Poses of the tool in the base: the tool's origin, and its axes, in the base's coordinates. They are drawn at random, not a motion.
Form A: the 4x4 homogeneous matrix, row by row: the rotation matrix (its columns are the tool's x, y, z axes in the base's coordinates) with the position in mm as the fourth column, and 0 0 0 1 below. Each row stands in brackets.
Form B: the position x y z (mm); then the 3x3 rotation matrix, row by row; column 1 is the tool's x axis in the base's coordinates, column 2 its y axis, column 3 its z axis. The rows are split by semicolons. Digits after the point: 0 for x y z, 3 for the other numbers.
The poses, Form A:
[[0.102 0.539 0.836 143], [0.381 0.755 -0.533 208], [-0.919 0.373 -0.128 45], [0 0 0 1]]
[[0.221 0.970 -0.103 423], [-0.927 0.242 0.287 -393], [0.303 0.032 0.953 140], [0 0 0 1]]
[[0.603 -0.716 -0.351 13], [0.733 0.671 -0.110 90], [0.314 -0.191 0.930 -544], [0 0 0 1]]
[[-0.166 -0.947 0.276 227], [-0.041 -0.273 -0.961 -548], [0.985 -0.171 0.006 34], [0 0 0 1]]
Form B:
143 208 45; 0.102 0.539 0.836; 0.381 0.755 -0.533; -0.919 0.373 -0.128
423 -393 140; 0.221 0.970 -0.103; -0.927 0.242 0.287; 0.303 0.032 0.953
13 90 -544; 0.603 -0.716 -0.351; 0.733 0.671 -0.110; 0.314 -0.191 0.930
227 -548 34; -0.166 -0.947 0.276; -0.041 -0.273 -0.961; 0.985 -0.171 0.006

